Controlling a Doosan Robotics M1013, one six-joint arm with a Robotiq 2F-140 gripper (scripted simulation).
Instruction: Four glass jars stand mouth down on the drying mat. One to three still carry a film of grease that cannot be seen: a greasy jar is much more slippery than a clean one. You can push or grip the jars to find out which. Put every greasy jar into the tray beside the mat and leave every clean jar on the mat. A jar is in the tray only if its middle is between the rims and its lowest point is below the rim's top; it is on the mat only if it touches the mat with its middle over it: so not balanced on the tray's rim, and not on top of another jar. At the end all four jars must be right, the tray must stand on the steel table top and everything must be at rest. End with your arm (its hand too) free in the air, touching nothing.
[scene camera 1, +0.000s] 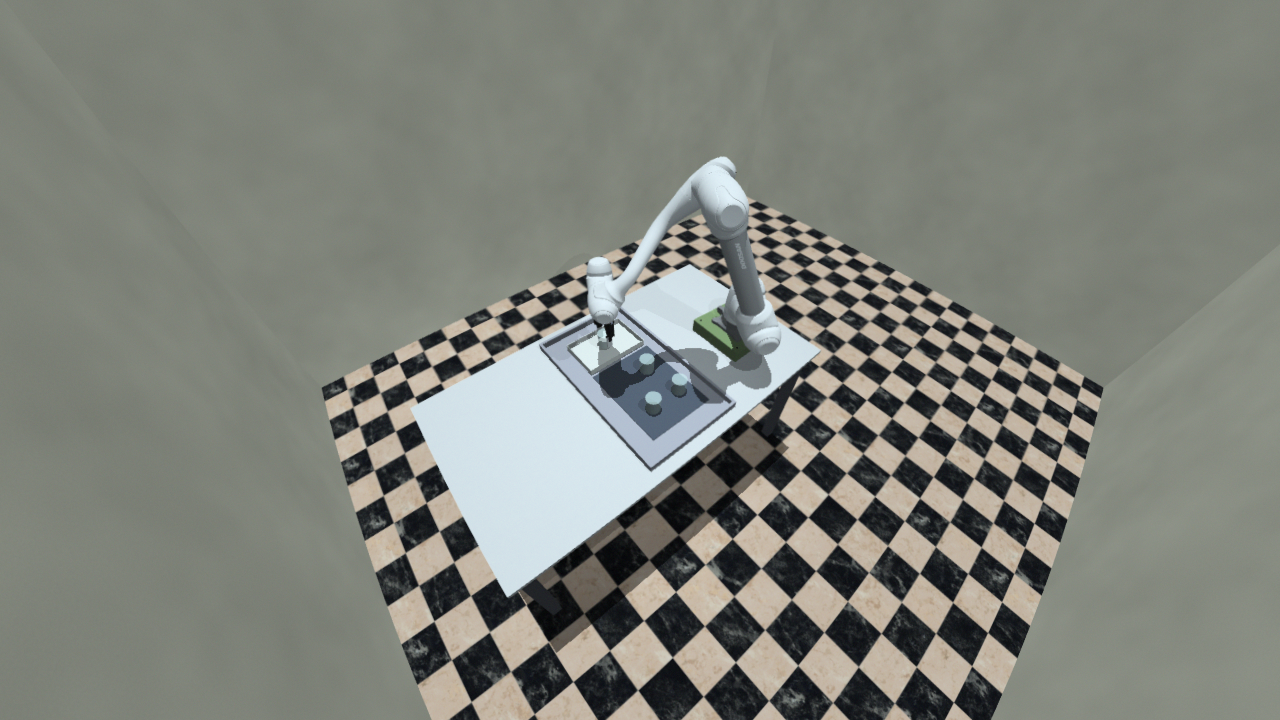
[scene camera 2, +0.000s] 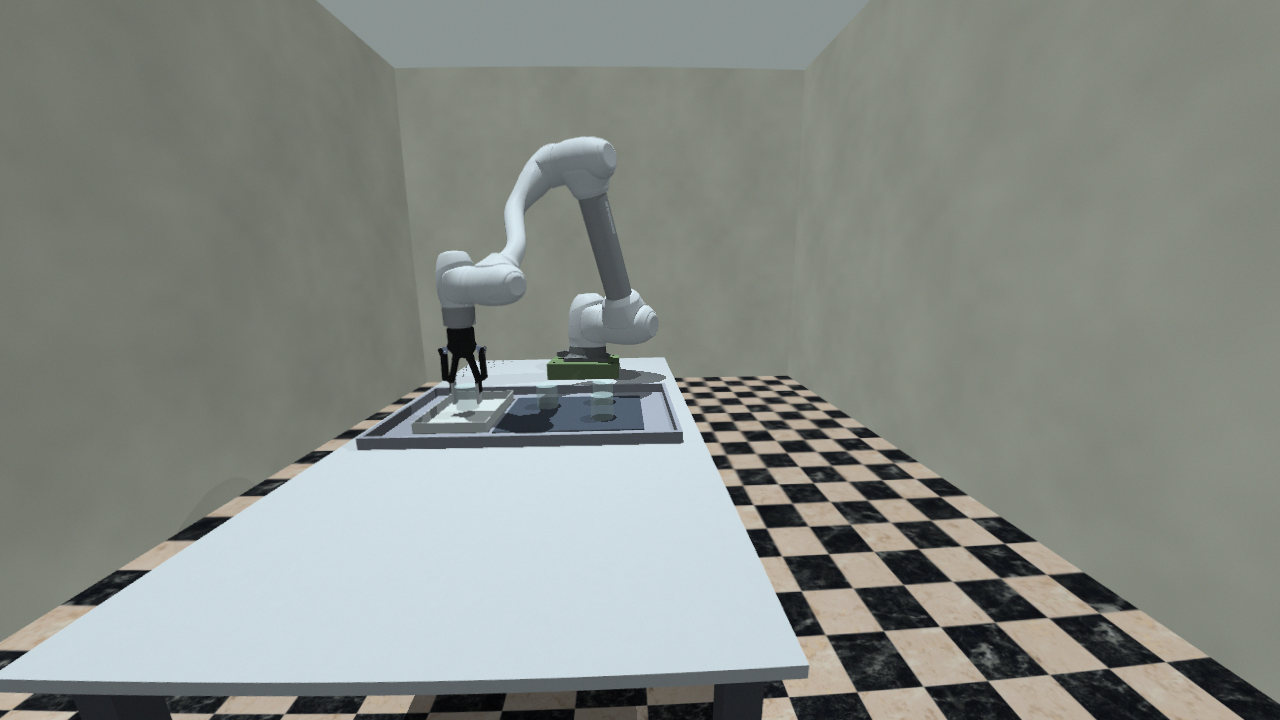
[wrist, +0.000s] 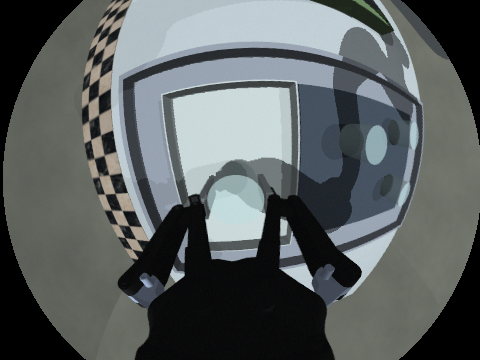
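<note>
My gripper is visible, the wrist view included. I also see a pale tray. A mat is visible to me as well.
</note>
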